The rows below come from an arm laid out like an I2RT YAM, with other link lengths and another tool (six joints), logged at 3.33 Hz.
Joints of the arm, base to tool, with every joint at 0 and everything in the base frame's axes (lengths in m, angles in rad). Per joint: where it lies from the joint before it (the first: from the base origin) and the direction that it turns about. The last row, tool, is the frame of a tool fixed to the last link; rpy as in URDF.
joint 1: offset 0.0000 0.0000 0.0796 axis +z
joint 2: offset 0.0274 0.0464 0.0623 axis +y
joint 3: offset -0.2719 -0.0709 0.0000 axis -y
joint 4: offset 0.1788 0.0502 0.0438 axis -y
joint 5: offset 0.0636 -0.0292 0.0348 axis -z
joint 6: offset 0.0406 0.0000 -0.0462 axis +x
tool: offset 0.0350 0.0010 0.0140 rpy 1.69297 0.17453 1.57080
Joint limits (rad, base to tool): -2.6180..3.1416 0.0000..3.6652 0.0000..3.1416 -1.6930..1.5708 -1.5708..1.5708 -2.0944..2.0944
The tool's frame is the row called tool.
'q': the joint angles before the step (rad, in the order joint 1, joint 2, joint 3, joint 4, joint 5, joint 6). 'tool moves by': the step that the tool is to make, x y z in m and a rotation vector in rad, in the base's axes. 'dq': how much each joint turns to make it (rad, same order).
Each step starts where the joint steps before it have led.
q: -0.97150, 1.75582, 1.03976, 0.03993, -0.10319, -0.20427
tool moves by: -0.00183, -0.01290, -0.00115, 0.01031, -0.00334, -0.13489
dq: -0.00009, 0.03171, 0.03799, -0.00805, 0.09977, 0.09122
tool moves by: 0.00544, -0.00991, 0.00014, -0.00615, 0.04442, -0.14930
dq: 0.03416, 0.04275, 0.07453, -0.05944, 0.16679, 0.08653
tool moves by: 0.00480, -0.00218, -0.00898, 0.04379, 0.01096, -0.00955
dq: 0.00812, 0.03595, 0.02652, -0.03637, 0.00170, 0.02497
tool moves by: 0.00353, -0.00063, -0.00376, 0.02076, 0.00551, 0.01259
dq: 0.00418, 0.01716, 0.01568, -0.01845, -0.01164, 0.00003
